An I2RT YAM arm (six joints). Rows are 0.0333 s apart.
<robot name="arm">
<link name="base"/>
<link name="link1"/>
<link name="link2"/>
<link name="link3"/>
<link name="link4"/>
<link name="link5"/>
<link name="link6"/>
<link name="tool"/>
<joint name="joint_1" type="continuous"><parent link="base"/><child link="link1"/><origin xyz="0 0 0.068"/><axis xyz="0 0 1"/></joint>
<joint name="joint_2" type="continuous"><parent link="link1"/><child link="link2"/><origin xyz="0.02 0.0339 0.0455" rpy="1.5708 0 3.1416"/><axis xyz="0 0 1"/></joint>
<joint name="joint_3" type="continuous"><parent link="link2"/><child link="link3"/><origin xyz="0.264 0 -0.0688" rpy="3.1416 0 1.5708"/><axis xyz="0 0 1"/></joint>
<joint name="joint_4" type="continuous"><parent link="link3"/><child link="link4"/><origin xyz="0.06 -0.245 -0.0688" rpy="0 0 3.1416"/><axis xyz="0 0 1"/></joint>
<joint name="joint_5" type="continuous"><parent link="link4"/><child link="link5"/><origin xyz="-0.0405 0.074 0.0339" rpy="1.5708 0 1.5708"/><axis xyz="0 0 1"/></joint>
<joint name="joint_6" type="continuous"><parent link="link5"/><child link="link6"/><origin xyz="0.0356 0 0.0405" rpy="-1.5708 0 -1.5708"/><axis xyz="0 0 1"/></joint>
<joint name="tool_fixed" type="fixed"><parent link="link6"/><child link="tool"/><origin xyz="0 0 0" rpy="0 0 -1.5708"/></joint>
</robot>
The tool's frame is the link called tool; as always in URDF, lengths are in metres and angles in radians. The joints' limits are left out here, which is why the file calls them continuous.
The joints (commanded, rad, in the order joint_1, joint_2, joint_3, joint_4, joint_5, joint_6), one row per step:
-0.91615, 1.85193, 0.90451, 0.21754, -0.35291, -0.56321
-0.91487, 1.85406, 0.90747, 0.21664, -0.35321, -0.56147
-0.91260, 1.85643, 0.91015, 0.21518, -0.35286, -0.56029
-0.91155, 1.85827, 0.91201, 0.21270, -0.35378, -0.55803
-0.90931, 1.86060, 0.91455, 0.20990, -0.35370, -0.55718
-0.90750, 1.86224, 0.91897, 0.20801, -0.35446, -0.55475
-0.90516, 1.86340, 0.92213, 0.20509, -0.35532, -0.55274
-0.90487, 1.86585, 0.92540, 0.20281, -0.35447, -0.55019
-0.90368, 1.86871, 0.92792, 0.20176, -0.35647, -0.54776
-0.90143, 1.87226, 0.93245, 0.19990, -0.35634, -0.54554
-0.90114, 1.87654, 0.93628, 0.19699, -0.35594, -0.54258
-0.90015, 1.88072, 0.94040, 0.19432, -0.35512, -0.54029
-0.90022, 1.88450, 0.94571, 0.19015, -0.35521, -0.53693
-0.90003, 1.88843, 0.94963, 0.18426, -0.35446, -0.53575
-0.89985, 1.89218, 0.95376, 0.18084, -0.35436, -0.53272
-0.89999, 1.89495, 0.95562, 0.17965, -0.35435, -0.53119
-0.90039, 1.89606, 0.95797, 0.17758, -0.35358, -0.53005
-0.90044, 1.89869, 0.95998, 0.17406, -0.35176, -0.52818
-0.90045, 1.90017, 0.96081, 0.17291, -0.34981, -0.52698
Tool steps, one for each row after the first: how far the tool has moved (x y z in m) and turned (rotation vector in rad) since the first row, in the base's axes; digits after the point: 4 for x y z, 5 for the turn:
0.0008, -0.0002, 0.0000, 0.00140, -0.00071, 0.00041
0.0018, -0.0002, -0.0002, 0.00299, -0.00023, 0.00168
0.0023, -0.0001, -0.0005, 0.00690, 0.00002, 0.00200
0.0032, 0.0001, -0.0009, 0.00951, 0.00137, 0.00364
0.0043, -0.0002, -0.0004, 0.01082, -0.00040, 0.00449
0.0053, -0.0001, -0.0002, 0.01331, -0.00095, 0.00621
0.0057, -0.0005, -0.0003, 0.01590, -0.00046, 0.00426
0.0065, -0.0007, -0.0007, 0.01952, -0.00146, 0.00540
0.0077, -0.0009, -0.0008, 0.02172, -0.00157, 0.00615
0.0083, -0.0014, -0.0015, 0.02627, -0.00027, 0.00426
0.0090, -0.0019, -0.0021, 0.02967, 0.00109, 0.00317
0.0097, -0.0027, -0.0023, 0.03413, 0.00156, 0.00102
0.0100, -0.0031, -0.0031, 0.03926, 0.00523, -0.00015
0.0106, -0.0037, -0.0036, 0.04371, 0.00617, -0.00200
0.0108, -0.0040, -0.0042, 0.04642, 0.00698, -0.00315
0.0109, -0.0044, -0.0041, 0.04754, 0.00751, -0.00485
0.0110, -0.0047, -0.0048, 0.05130, 0.01042, -0.00748
0.0110, -0.0049, -0.0052, 0.05270, 0.01216, -0.00972

